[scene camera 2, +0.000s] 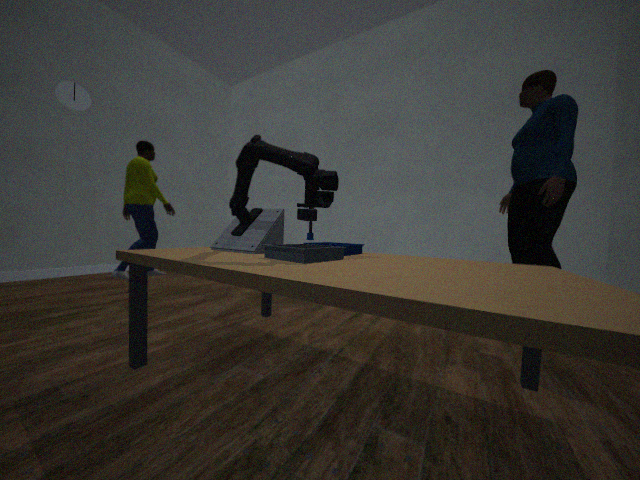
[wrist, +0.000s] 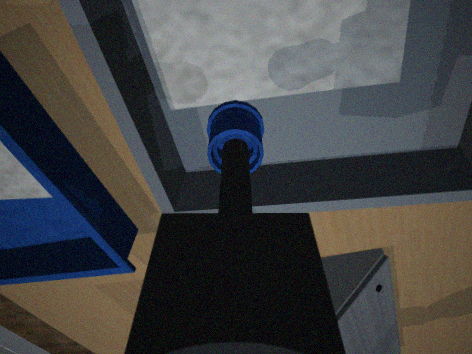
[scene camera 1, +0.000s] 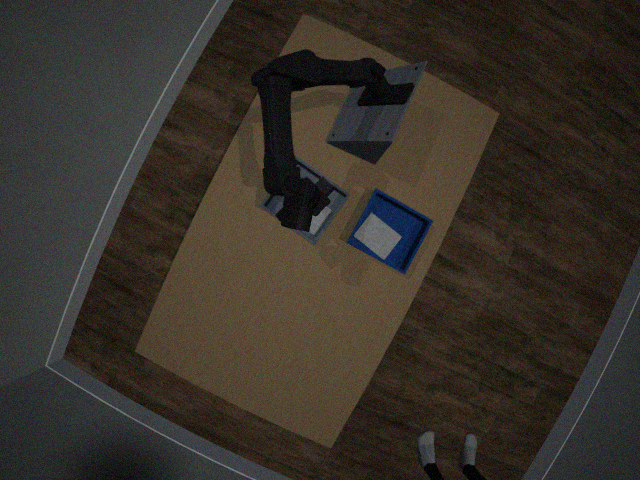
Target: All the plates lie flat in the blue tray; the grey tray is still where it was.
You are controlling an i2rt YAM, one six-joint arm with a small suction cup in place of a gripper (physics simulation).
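Observation:
My suction cup [wrist: 234, 116] is holding nothing. The cup is 29 cm from the middle of a blue tray [scene camera 1: 413, 226], level with it, and the wrist view shows the blue tray [wrist: 81, 231] too.

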